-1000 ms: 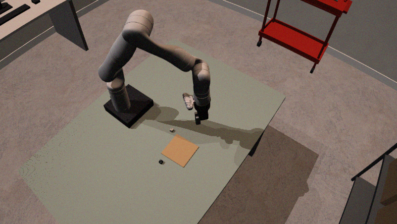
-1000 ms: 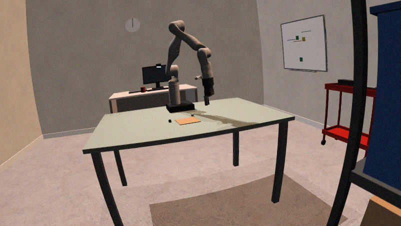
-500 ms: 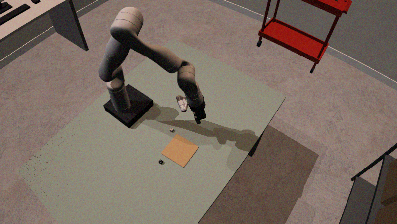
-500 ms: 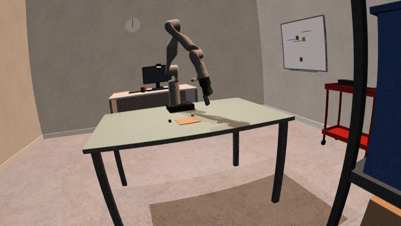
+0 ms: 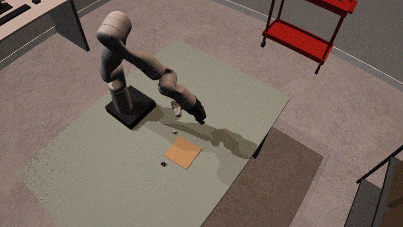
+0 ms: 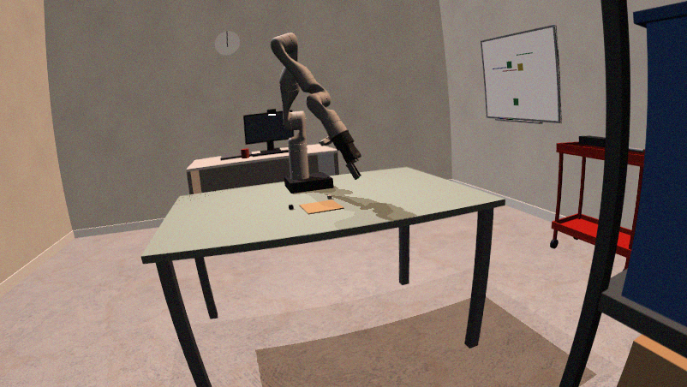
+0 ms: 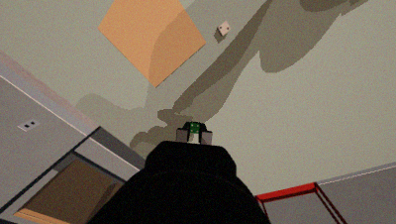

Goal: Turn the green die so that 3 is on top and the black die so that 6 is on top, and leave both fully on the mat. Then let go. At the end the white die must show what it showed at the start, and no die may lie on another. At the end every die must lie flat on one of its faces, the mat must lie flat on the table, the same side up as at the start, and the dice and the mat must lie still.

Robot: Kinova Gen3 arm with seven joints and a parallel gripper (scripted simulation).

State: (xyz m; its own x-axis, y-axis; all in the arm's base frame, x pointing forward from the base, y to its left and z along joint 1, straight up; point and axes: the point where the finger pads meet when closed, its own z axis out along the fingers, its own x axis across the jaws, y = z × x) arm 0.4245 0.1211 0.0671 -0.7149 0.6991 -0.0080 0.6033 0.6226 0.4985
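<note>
Right now the white die is 12 cm behind my hand, 11 cm below it and 8 cm to the right of it. From my hand the other things lie so: green die 1 cm below; then black die 26 cm to the right, 11 cm below, 5 cm behind; then orange mat 15 cm to the right, 11 cm below, 1 cm behind.
</note>
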